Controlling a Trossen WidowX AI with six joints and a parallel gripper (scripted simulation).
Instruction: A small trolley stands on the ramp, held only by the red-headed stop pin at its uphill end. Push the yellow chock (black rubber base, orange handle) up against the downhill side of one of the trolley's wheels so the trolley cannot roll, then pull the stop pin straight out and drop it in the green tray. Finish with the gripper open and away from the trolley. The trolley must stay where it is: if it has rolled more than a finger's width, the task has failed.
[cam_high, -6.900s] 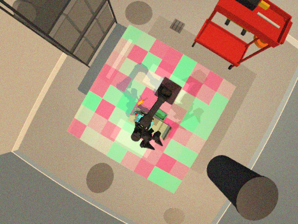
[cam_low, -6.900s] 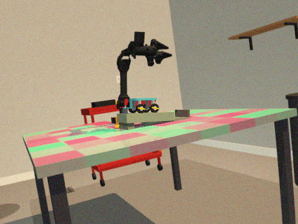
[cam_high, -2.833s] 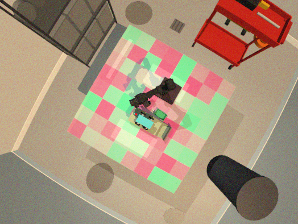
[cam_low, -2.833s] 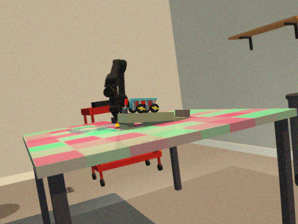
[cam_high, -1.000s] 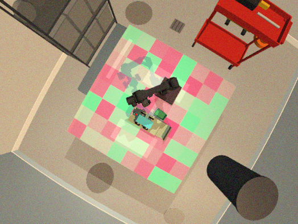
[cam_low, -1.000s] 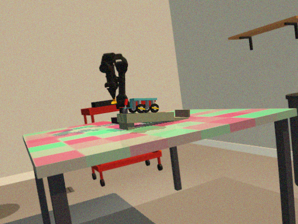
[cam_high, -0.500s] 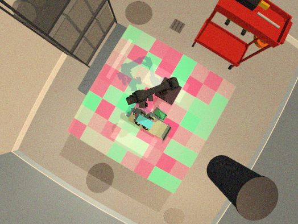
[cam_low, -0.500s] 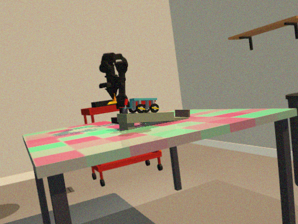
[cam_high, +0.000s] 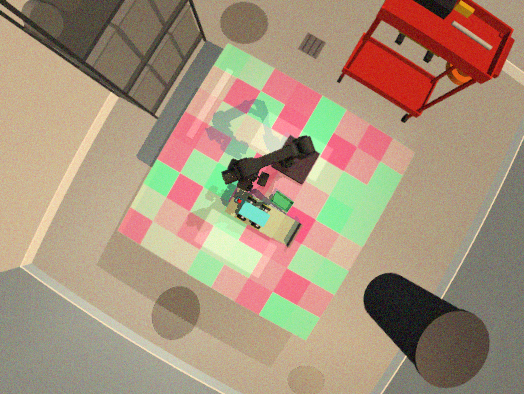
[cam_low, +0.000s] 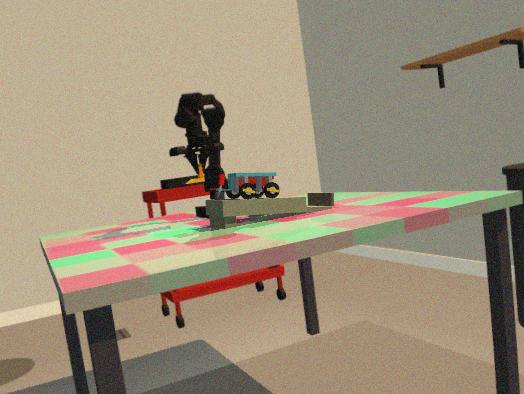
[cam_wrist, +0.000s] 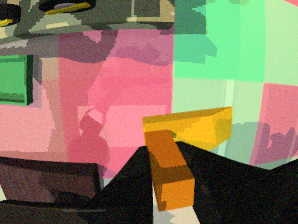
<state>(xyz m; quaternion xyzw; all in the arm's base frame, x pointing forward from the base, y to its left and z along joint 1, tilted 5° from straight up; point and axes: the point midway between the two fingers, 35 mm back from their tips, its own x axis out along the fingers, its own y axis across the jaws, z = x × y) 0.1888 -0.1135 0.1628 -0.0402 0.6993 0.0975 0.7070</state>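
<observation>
Now: gripper tip 150 mm short of the cyan trolley, 130 mm to the right of it and 60 mm above it. Round my gripper tip: olive ramp: 150 mm ahead, 130 mm to the left, 130 mm below; yellow chock: 20 mm to the right, 10 mm below; red-headed stop pin: 140 mm ahead, 50 mm below, 30 mm to the left.
</observation>
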